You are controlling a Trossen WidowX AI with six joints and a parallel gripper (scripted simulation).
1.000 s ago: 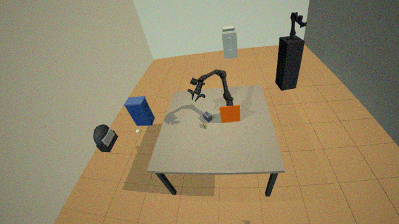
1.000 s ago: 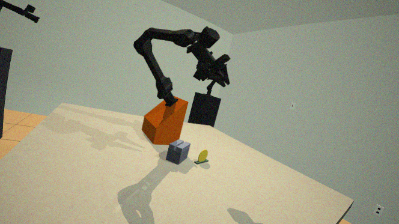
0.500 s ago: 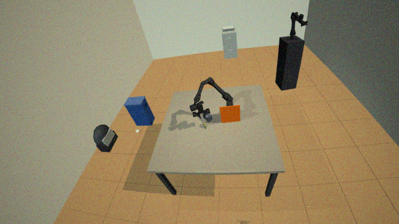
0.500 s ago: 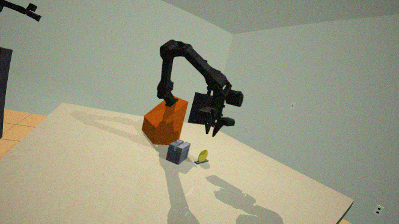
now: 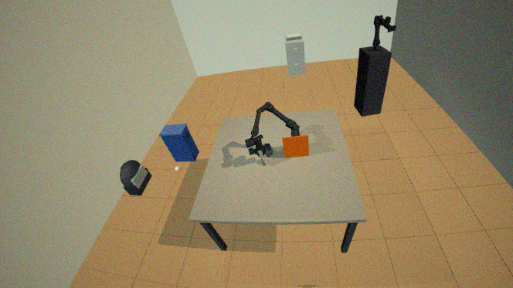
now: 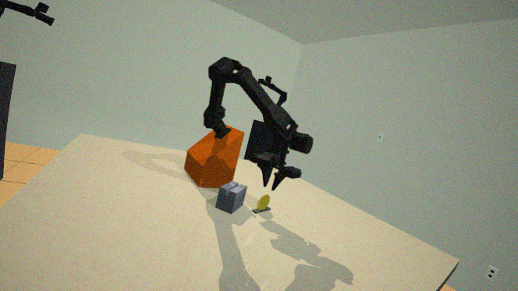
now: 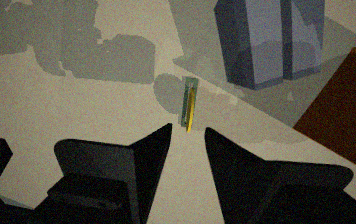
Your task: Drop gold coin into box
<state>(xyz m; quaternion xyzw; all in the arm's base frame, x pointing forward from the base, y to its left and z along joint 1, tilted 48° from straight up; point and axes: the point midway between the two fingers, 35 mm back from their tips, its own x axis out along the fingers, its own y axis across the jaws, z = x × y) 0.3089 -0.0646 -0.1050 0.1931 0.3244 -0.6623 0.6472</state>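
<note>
Right now the gold coin is 6 cm below my gripper tip.
</note>
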